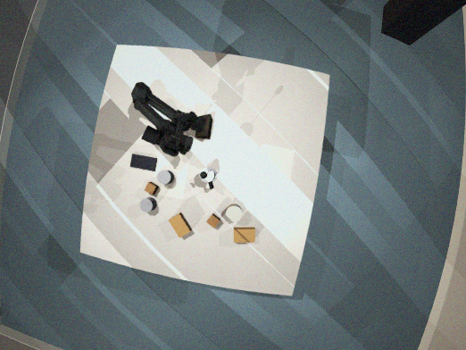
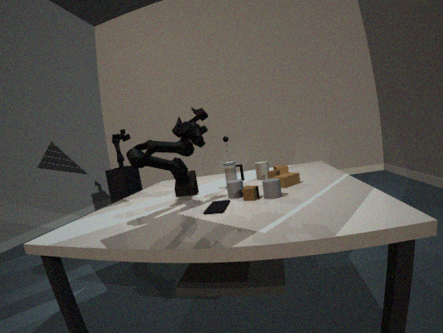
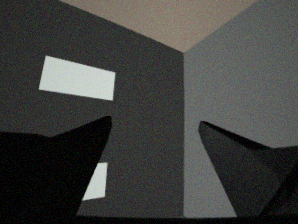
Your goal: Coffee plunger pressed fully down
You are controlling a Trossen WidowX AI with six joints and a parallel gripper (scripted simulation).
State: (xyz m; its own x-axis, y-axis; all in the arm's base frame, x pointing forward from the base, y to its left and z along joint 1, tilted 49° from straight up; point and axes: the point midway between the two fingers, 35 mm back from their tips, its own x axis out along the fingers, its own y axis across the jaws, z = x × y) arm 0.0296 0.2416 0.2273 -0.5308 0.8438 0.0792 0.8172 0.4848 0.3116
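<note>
Now: gripper tip 18 cm short of the coffee press, 10 cm to the right of it and 30 cm above it. Round my gripper tip: white mug: 32 cm ahead, 26 cm to the left, 38 cm below; flat black slab: 19 cm ahead, 28 cm to the right, 42 cm below.
</note>
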